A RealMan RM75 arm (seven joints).
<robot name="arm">
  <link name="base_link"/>
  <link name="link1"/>
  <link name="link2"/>
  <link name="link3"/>
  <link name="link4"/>
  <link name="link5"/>
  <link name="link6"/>
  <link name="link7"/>
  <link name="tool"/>
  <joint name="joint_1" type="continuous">
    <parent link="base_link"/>
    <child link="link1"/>
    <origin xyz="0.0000 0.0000 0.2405"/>
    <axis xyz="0 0 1"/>
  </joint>
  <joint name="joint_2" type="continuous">
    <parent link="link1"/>
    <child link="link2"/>
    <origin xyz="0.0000 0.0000 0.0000" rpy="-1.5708 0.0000 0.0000"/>
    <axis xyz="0 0 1"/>
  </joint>
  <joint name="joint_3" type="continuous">
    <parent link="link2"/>
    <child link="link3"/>
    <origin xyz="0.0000 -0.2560 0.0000" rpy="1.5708 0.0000 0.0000"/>
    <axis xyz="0 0 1"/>
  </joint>
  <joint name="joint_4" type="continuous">
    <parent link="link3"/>
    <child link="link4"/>
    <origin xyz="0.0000 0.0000 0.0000" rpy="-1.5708 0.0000 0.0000"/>
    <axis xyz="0 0 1"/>
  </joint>
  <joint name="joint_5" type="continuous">
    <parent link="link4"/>
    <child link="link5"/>
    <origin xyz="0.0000 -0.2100 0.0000" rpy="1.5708 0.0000 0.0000"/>
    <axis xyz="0 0 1"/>
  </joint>
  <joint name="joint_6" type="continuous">
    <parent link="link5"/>
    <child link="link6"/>
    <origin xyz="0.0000 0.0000 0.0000" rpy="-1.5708 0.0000 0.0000"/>
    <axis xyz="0 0 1"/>
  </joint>
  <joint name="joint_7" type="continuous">
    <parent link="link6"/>
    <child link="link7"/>
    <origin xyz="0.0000 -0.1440 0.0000" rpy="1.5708 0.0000 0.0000"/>
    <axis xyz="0 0 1"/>
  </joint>
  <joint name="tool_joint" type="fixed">
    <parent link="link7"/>
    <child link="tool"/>
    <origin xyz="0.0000 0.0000 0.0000"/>
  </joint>
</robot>
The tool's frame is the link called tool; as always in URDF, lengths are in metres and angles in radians. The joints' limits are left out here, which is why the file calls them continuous.
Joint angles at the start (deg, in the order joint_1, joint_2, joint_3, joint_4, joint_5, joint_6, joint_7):
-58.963 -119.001 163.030 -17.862 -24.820 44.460 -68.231
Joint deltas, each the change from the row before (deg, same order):
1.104 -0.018 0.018 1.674 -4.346 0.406 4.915
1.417 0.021 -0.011 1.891 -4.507 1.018 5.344
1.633 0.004 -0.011 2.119 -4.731 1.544 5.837
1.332 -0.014 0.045 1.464 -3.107 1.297 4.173
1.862 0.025 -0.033 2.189 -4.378 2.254 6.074
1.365 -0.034 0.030 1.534 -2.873 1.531 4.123
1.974 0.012 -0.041 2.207 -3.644 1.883 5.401
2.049 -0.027 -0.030 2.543 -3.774 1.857 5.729
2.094 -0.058 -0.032 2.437 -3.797 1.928 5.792
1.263 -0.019 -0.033 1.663 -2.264 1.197 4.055
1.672 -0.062 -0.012 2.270 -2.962 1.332 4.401
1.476 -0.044 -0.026 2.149 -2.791 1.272 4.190
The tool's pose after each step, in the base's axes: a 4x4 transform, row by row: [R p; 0 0 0 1], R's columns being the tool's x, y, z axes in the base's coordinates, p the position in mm. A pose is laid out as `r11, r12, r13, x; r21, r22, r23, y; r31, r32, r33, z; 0, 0, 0, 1`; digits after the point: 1 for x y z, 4 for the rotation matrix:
0.8181, 0.5729, 0.0506, -234.5; 0.3452, -0.5594, 0.7536, 461.3; 0.4600, -0.5990, -0.6554, -26.9; 0, 0, 0, 1
0.8203, 0.5644, 0.0920, -234.8; 0.3047, -0.5675, 0.7649, 456.7; 0.4840, -0.5995, -0.6375, -30.7; 0, 0, 0, 1
0.8206, 0.5544, 0.1387, -235.0; 0.2577, -0.5756, 0.7760, 450.8; 0.5100, -0.6011, -0.6153, -34.6; 0, 0, 0, 1
0.8211, 0.5453, 0.1688, -236.3; 0.2240, -0.5798, 0.7833, 445.5; 0.5250, -0.6054, -0.5983, -37.2; 0, 0, 0, 1
0.8195, 0.5310, 0.2155, -236.9; 0.1689, -0.5831, 0.7946, 438.0; 0.5476, -0.6148, -0.5676, -39.9; 0, 0, 0, 1
0.8174, 0.5221, 0.2433, -238.0; 0.1324, -0.5813, 0.8028, 432.2; 0.5606, -0.6241, -0.5443, -41.8; 0, 0, 0, 1
0.8132, 0.5145, 0.2721, -240.9; 0.0882, -0.5710, 0.8162, 423.9; 0.5753, -0.6397, -0.5097, -43.9; 0, 0, 0, 1
0.8081, 0.5087, 0.2970, -243.4; 0.0435, -0.5543, 0.8312, 414.9; 0.5875, -0.6587, -0.4701, -46.4; 0, 0, 0, 1
0.8041, 0.5045, 0.3143, -246.6; -0.0008, -0.5278, 0.8493, 405.8; 0.5944, -0.6833, -0.4240, -47.7; 0, 0, 0, 1
0.8058, 0.4962, 0.3233, -248.1; -0.0317, -0.5090, 0.8602, 400.1; 0.5913, -0.7034, -0.3945, -48.6; 0, 0, 0, 1
0.8016, 0.5002, 0.3275, -250.4; -0.0580, -0.4802, 0.8753, 392.4; 0.5951, -0.7205, -0.3559, -50.2; 0, 0, 0, 1
0.7992, 0.5036, 0.3282, -252.2; -0.0825, -0.4490, 0.8897, 385.7; 0.5954, -0.7381, -0.3173, -51.2; 0, 0, 0, 1

